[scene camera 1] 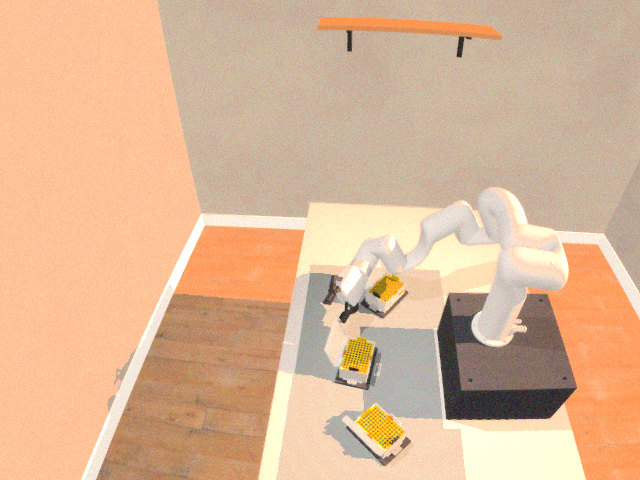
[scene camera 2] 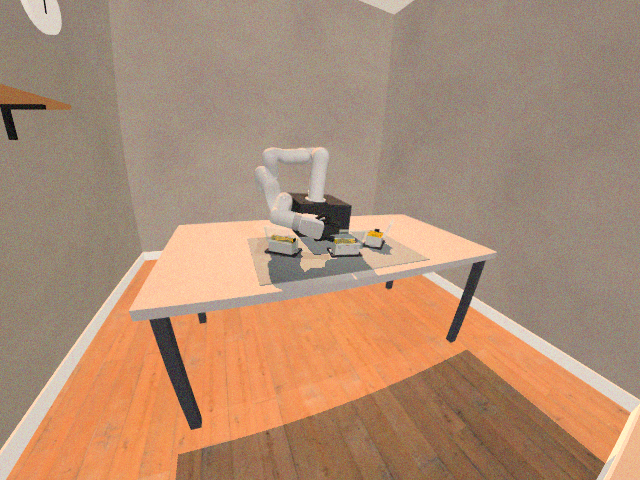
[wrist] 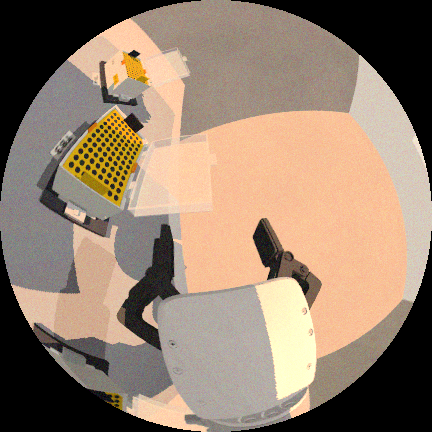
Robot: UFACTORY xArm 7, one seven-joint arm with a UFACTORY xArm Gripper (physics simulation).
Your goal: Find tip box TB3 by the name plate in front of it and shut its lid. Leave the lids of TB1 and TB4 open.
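Frame: origin at the arm's base, x right, y back, z down, level; millimetres.
Seen in the pictures: gripper, fingertip midpoint: (scene camera 1: 333, 313) (scene camera 2: 336, 232) (wrist: 215, 230); arm's base, origin of the base link: (scene camera 1: 492, 328) (scene camera 2: 315, 200).
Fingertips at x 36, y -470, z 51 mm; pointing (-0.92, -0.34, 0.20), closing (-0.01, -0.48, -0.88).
Note:
Offsets run from my fingertips to a thing's top centre. "*": to the spot under its first point.
Tip box TB3 @(dz +65, dx -87, dy +88 mm) (scene camera 1: 357, 359) (scene camera 2: 346, 249) (wrist: 102, 155) is the middle box, with a yellow perforated top. Its name plate @(* dz +138, dx -92, dy +153 mm) (wrist: 63, 144) reads TB3 in the wrist view. Its translucent lid @(* dz +50, dx -74, dy +20 mm) (scene camera 1: 336, 343) (wrist: 175, 175) stands open on the side away from the plate. My gripper (scene camera 1: 337, 308) (wrist: 215, 230) is open and empty, above the table edge side, between TB3 and the box near the shelf wall. The lid is near the fingers but apart from them in the wrist view. The other two boxes' name plates cannot be read; they are TB1 and TB4 in some order.
One other box (scene camera 1: 386, 293) (scene camera 2: 283, 244) stands beside the arm, partly cut off in the wrist view, lid open. The third box @(dz +65, dx -311, dy +177 mm) (scene camera 1: 381, 428) (scene camera 2: 374, 238) (wrist: 127, 75) has its lid @(* dz +24, dx -367, dy +123 mm) (wrist: 172, 65) open. A black pedestal (scene camera 1: 509, 356) carries the arm.

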